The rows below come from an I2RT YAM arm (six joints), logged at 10 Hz.
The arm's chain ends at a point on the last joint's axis. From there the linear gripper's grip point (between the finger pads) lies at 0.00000 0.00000 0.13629 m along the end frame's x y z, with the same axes.
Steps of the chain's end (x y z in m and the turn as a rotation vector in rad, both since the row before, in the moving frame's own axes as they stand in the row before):
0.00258, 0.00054, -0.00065, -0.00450, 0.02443, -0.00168
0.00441, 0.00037, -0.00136, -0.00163, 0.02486, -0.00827
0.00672, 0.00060, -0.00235, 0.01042, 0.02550, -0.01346
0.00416, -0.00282, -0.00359, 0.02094, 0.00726, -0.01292
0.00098, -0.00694, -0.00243, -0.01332, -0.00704, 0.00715
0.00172, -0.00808, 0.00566, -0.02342, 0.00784, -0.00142
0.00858, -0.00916, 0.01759, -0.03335, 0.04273, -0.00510
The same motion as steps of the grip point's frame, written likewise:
0.00591, 0.00115, -0.00069, -0.00450, 0.02443, -0.00168
0.00780, 0.00058, -0.00140, -0.00163, 0.02486, -0.00827
0.01019, -0.00084, -0.00240, 0.01042, 0.02550, -0.01346
0.00513, -0.00568, -0.00362, 0.02094, 0.00726, -0.01292
0.00001, -0.00513, -0.00245, -0.01332, -0.00704, 0.00715
0.00279, -0.00489, 0.00562, -0.02342, 0.00784, -0.00142
0.01441, -0.00463, 0.01739, -0.03335, 0.04273, -0.00510

